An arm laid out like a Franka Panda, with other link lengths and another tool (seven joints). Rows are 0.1 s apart.
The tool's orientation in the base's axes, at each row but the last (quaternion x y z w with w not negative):
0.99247, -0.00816, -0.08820, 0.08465
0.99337, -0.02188, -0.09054, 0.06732
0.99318, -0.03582, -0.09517, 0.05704
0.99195, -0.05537, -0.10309, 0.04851
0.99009, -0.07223, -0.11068, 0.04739
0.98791, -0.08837, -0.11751, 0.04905
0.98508, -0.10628, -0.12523, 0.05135
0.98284, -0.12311, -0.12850, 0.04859
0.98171, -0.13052, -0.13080, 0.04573
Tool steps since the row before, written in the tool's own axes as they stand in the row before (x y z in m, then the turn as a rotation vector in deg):
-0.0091, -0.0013, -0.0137, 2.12, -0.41, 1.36
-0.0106, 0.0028, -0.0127, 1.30, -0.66, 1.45
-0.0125, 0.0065, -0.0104, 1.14, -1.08, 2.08
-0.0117, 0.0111, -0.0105, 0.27, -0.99, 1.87
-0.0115, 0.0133, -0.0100, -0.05, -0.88, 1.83
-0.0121, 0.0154, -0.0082, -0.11, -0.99, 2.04
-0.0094, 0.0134, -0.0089, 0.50, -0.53, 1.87
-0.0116, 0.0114, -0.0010, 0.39, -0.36, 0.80
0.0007, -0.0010, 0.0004, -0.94, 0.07, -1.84
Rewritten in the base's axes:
-0.0065, 0.0038, 0.0147, 1.85, 0.11, -1.76
-0.0082, -0.0005, 0.0146, 1.03, 0.39, -1.73
-0.0106, -0.0043, 0.0132, 0.78, 0.76, -2.37
-0.0103, -0.0087, 0.0138, -0.03, 0.79, -1.98
-0.0106, -0.0106, 0.0136, -0.35, 0.73, -1.86
-0.0121, -0.0122, 0.0125, -0.44, 0.83, -2.07
-0.0092, -0.0103, 0.0125, 0.10, 0.26, -1.99
-0.0132, -0.0080, 0.0052, 0.24, 0.20, -0.91
0.0008, 0.0008, -0.0007, -0.40, 0.29, 2.01

